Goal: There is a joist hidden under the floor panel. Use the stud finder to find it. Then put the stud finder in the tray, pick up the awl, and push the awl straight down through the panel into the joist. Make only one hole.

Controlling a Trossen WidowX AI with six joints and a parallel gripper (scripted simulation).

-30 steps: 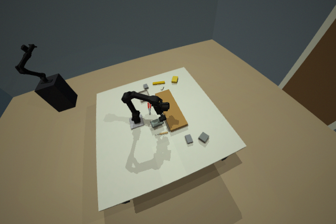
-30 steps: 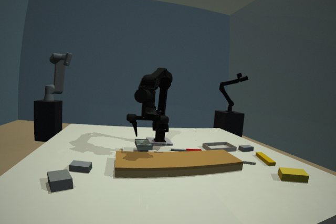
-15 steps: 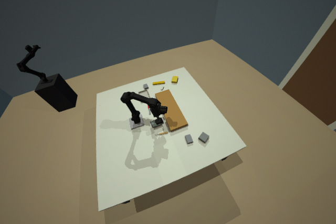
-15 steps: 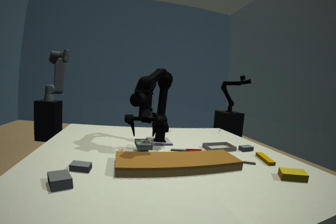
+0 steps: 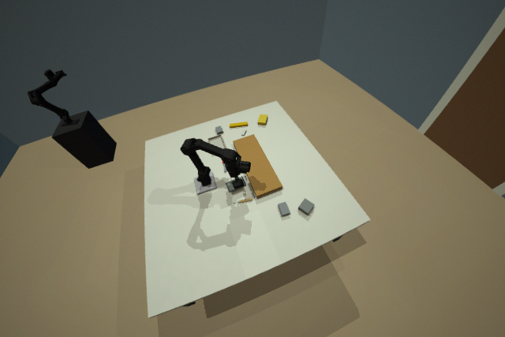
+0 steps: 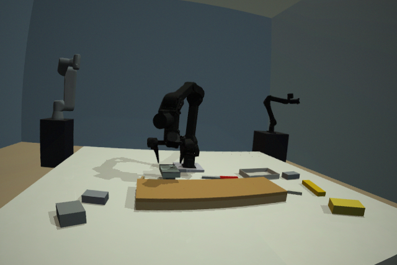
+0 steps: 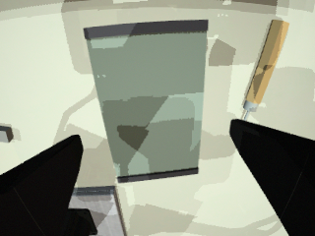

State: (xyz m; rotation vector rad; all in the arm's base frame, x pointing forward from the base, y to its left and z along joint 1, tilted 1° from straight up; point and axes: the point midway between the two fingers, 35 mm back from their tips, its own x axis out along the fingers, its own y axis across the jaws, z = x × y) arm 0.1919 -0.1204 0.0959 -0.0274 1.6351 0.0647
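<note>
The stud finder lies 70 mm below my gripper tip and 20 mm behind it. Round my gripper tip: wooden-handled pointed tool: 110 mm to the right, 70 mm below, 10 mm behind; grey tray: 440 mm to the left, 60 mm below, 40 mm behind; red-handled tool: 230 mm to the left, 70 mm below, 30 mm behind.
</note>
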